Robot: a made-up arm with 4 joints. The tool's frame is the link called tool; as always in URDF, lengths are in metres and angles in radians.
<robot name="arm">
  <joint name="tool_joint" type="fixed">
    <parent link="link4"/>
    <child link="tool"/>
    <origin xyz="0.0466 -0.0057 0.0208" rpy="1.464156 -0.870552 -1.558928"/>
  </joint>
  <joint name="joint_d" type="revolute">
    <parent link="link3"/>
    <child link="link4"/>
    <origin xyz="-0.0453 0.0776 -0.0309" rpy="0 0 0"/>
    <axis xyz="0 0 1"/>
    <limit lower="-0.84" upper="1.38" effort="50" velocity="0.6"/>
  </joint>
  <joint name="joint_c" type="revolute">
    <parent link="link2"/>
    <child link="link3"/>
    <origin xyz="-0.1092 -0.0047 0.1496" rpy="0 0 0"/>
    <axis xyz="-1 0 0"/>
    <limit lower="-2.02" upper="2.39" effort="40" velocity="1.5"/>
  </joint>
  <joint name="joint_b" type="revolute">
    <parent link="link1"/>
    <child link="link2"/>
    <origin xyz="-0.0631 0.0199 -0.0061" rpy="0 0 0"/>
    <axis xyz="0 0 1"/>
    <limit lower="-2.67" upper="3.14" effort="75" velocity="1.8"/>
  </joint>
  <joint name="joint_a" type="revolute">
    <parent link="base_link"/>
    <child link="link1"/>
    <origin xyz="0.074 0.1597 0.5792" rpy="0 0 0"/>
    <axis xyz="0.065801 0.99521 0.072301"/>
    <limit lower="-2.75" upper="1.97" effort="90" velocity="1.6"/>
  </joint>
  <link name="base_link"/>
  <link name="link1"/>
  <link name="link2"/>
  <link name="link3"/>
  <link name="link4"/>
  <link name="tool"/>
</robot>
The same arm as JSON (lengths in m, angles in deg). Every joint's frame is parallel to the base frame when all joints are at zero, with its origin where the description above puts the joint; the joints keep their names.
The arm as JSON. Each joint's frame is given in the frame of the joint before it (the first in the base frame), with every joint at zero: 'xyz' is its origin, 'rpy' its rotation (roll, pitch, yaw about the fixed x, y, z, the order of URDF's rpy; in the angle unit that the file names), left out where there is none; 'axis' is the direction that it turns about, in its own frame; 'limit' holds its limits. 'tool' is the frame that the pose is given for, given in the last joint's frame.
{"units": {"length": "m", "angle": "deg"}, "joints": [
  {"name": "joint_a", "type": "revolute", "origin": {"xyz": [0.074, 0.1597, 0.5792]}, "axis": [0.065801, 0.99521, 0.072301], "limit": {"lower": -157.56, "upper": 112.87}},
  {"name": "joint_b", "type": "revolute", "origin": {"xyz": [-0.0631, 0.0199, -0.0061]}, "axis": "+z", "limit": {"lower": -152.98, "upper": 179.91}},
  {"name": "joint_c", "type": "revolute", "origin": {"xyz": [-0.1092, -0.0047, 0.1496]}, "axis": "-x", "limit": {"lower": -115.74, "upper": 136.94}},
  {"name": "joint_d", "type": "revolute", "origin": {"xyz": [-0.0453, 0.0776, -0.0309]}, "axis": "+z", "limit": {"lower": -48.13, "upper": 79.07}}
], "tool": {"origin": {"xyz": [0.0466, -0.0057, 0.0208], "rpy": [83.89, -49.88, -89.32]}}}

